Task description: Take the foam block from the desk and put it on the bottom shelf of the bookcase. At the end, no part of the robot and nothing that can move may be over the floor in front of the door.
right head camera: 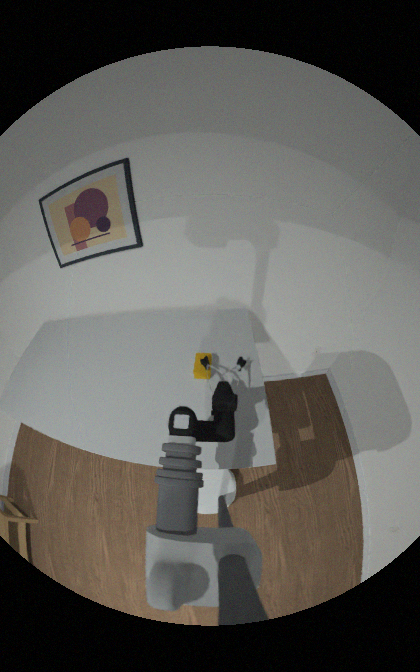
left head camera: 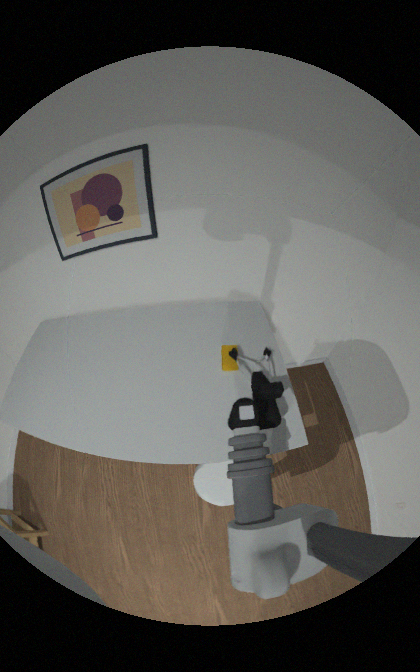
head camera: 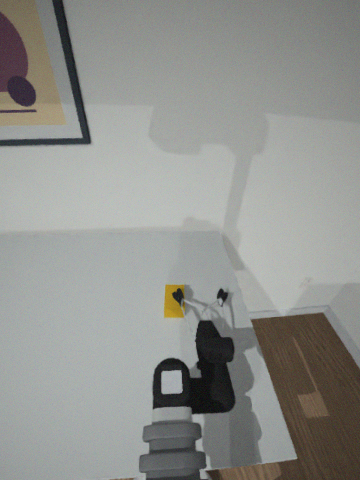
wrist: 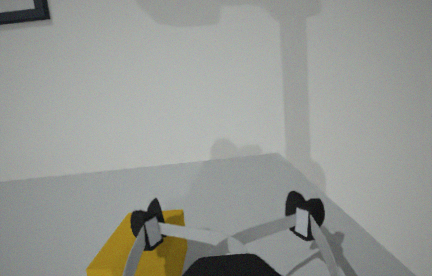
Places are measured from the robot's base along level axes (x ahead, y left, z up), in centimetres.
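Where they show: gripper, fingertip midpoint: (head camera: 200,290) (wrist: 229,211).
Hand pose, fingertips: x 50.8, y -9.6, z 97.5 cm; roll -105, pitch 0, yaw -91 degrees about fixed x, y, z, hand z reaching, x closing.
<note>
After its pixels a point has its place.
A yellow foam block (head camera: 170,310) {z 96.1, x 44.8, y -0.3 cm} (left head camera: 227,362) (right head camera: 201,372) (wrist: 110,255) {z 96.8, x 46.5, y 0.3 cm} lies on the pale grey desk (head camera: 75,325) {z 92.3, x 42.9, y 27.6 cm} (left head camera: 125,375) (right head camera: 115,375) (wrist: 50,210) {z 92.3, x 66.7, y 19.1 cm}, near its right end. My gripper (head camera: 200,297) {z 97.5, x 50.8, y -9.6 cm} (left head camera: 250,353) (right head camera: 223,362) (wrist: 229,211) {z 97.5, x 50.8, y -9.6 cm} is open, with its fingers wide apart and nothing between them. Its left fingertip overlaps the block in all views, and its right fingertip is to the right of the block. The left fingertip hides part of the block. Whether it touches the block I cannot tell. The bookcase and the door do not show clearly.
Walls stand behind the desk and to its right, with brown wooden floor (head camera: 280,350) {z -2.7, x 71.6, y -78.7 cm} between desk and right wall. A framed picture (left head camera: 102,200) (right head camera: 90,215) hangs at the upper left. A light wooden piece of furniture (left head camera: 32,534) (right head camera: 22,537) shows in part at the lower left.
</note>
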